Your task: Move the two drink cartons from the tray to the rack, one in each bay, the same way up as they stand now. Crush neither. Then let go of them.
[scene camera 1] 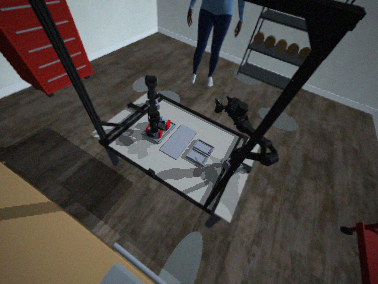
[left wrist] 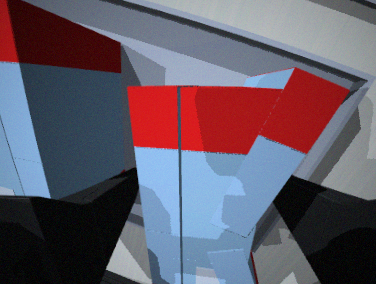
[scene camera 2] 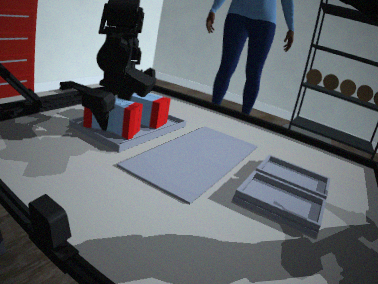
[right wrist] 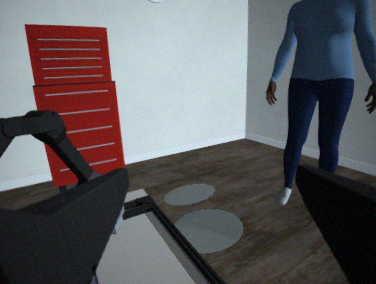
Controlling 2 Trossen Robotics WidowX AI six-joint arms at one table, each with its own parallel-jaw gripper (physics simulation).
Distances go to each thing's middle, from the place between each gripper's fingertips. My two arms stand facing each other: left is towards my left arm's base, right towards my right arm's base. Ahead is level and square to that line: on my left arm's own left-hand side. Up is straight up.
Labels:
My left hand is 19 cm to the left of the flat grey mat [scene camera 2: 186,167], 10 cm short of it and 2 cm above it.
The flat grey mat is 420 mm below my right hand, 230 mm behind it and 130 mm to the left of it.

